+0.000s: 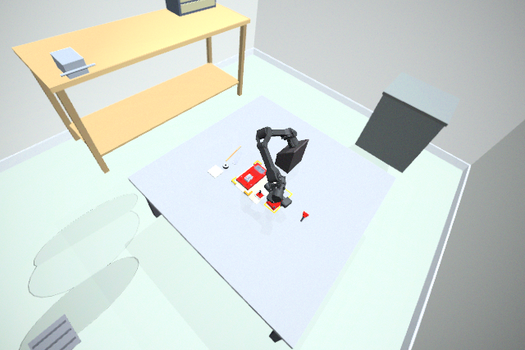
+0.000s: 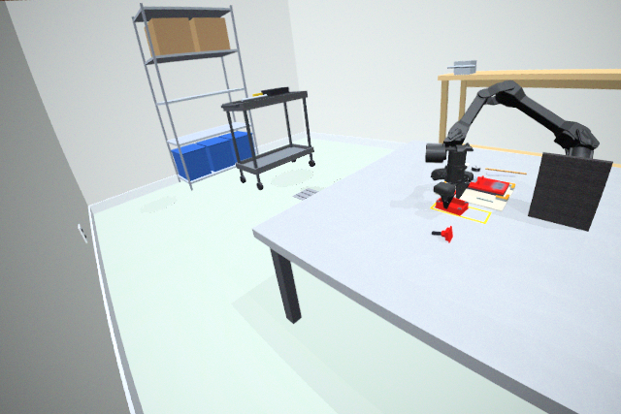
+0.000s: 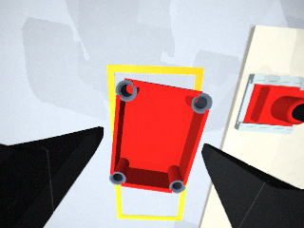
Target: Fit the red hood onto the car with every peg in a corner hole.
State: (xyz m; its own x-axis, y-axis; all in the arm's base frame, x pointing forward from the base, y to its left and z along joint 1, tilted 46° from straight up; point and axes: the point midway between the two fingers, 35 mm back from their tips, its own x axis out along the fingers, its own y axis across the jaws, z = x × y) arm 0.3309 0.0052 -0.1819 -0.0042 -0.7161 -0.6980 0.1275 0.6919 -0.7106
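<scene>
My gripper tip is 1 cm above the red hood. Also, from my gripper tip: wheel: 3 cm ahead, 42 cm to the right, 1 cm below; grey engine block: 22 cm to the right, 1 cm above; grey holder: 3 cm ahead, 10 cm to the right, 2 cm above.
</scene>
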